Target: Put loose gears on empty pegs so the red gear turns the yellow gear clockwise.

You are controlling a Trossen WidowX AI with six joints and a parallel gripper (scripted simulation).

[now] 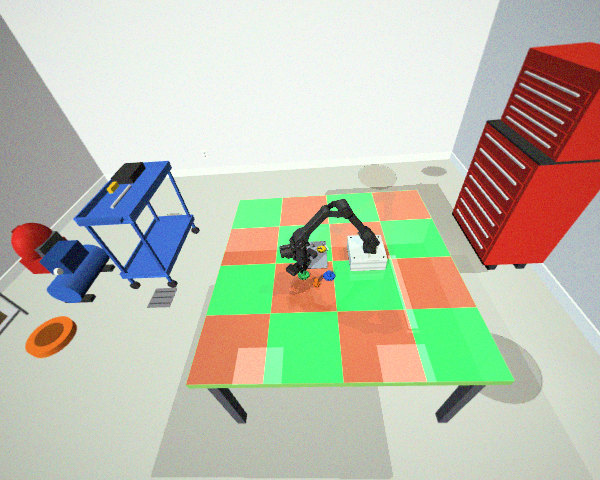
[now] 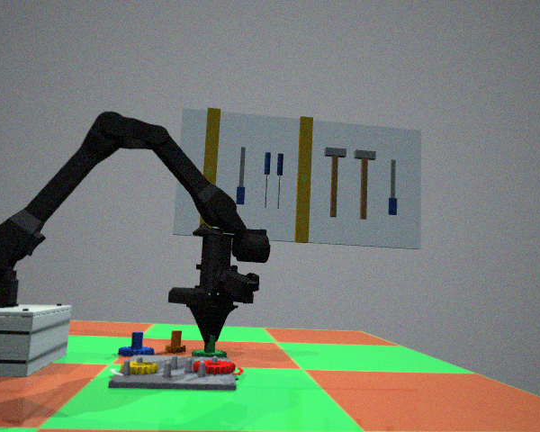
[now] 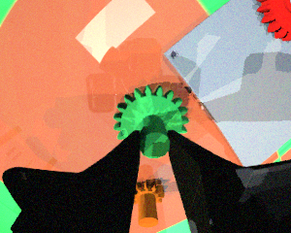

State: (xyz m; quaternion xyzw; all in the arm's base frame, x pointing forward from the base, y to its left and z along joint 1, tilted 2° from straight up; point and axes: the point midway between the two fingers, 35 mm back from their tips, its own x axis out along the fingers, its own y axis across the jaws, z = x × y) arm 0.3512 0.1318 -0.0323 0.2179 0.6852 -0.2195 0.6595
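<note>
My gripper tip is now 190 mm to the left of the yellow gear, 90 mm past it and 10 mm above it. Round my gripper tip: brown gear (80 mm behind, 60 mm to the left, 10 mm below); green gear (10 mm below); blue gear (140 mm behind, 10 mm below).
</note>
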